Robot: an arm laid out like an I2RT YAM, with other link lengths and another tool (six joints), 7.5 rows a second.
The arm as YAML. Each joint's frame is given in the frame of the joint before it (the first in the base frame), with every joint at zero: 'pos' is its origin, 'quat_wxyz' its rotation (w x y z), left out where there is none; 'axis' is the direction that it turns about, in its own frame. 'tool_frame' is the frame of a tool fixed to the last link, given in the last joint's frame.
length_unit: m
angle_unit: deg
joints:
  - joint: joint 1
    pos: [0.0, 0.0, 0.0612]
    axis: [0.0, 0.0, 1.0]
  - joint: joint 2
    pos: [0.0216, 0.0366, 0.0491]
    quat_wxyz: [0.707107, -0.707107, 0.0, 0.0]
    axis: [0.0, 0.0, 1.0]
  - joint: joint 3
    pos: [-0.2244, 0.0, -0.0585]
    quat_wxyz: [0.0, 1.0, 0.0, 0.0]
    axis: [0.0, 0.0, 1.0]
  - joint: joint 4
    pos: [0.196, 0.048, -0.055]
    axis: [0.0, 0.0, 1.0]
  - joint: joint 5
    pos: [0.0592, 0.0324, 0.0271]
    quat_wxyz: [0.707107, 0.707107, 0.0, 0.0]
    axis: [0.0, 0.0, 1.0]
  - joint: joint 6
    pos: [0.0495, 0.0, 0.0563]
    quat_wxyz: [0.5, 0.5, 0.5, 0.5]
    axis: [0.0, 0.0, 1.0]
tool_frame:
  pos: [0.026, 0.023, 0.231]
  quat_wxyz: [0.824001, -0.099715, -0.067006, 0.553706]
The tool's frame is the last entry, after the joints.
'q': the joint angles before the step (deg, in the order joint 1, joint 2, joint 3, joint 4, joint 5, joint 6). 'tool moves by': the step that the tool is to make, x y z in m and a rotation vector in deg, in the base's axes. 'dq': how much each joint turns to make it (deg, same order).
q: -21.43 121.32 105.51 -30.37 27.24 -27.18
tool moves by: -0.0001 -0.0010 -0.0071 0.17 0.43 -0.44
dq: 0.03 1.12 0.19 0.29 0.33 0.39
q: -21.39 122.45 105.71 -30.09 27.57 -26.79
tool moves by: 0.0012 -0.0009 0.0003 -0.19 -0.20 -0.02
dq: 0.00 0.14 -0.01 0.43 0.09 -0.07
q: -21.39 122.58 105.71 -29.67 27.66 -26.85
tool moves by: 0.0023 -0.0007 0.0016 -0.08 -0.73 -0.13
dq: -0.01 0.00 -0.01 0.60 -0.05 0.25
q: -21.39 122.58 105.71 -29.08 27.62 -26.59
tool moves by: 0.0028 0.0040 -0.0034 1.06 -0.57 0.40
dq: 0.00 -0.07 -0.24 0.04 -1.14 0.61
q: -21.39 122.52 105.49 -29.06 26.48 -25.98
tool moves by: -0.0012 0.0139 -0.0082 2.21 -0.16 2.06
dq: 0.02 -2.51 -4.13 0.98 -2.94 -0.02
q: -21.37 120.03 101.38 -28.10 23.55 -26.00
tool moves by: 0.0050 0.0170 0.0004 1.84 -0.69 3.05
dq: 0.42 -2.57 -2.52 0.15 -3.24 -0.61
